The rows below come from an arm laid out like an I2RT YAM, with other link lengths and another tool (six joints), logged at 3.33 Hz.
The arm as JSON. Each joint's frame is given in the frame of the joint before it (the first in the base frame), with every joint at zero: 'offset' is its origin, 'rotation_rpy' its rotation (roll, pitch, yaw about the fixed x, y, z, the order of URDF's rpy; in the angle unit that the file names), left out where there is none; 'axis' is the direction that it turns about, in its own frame. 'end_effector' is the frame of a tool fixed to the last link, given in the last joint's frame.
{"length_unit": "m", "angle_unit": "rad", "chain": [
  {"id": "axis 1", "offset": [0.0, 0.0, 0.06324], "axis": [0.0, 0.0, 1.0]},
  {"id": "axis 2", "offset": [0.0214, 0.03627, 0.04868], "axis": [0.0, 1.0, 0.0]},
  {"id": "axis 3", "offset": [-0.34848, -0.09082, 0.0], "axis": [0.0, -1.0, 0.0]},
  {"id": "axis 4", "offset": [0.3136, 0.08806, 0.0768], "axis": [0.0, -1.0, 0.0]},
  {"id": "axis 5", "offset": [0.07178, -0.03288, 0.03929], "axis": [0.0, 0.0, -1.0]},
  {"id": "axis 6", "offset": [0.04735, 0.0, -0.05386], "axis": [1.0, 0.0, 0.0]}
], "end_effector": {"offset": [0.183, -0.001, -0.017], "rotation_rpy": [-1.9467, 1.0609, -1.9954]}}
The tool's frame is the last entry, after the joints.
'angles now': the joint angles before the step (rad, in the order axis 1, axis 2, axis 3, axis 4, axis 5, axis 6). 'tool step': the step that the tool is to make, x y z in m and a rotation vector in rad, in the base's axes. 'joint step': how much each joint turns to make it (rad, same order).
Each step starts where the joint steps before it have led.
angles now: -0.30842, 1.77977, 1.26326, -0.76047, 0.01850, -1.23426
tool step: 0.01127, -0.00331, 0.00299, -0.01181, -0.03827, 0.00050
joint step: 0.00037, 0.00000, 0.00000, 0.04005, -0.00038, -0.00001
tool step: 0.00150, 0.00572, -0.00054, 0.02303, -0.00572, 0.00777
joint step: 0.00040, 0.00001, 0.00002, -0.00154, -0.02479, 0.00078
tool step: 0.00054, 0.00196, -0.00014, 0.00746, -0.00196, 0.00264
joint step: 0.00037, 0.00000, -0.00001, -0.00038, -0.00802, 0.00037
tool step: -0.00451, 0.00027, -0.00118, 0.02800, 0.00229, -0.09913
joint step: 0.00000, 0.00001, -0.00001, -0.00951, 0.00725, 0.10223
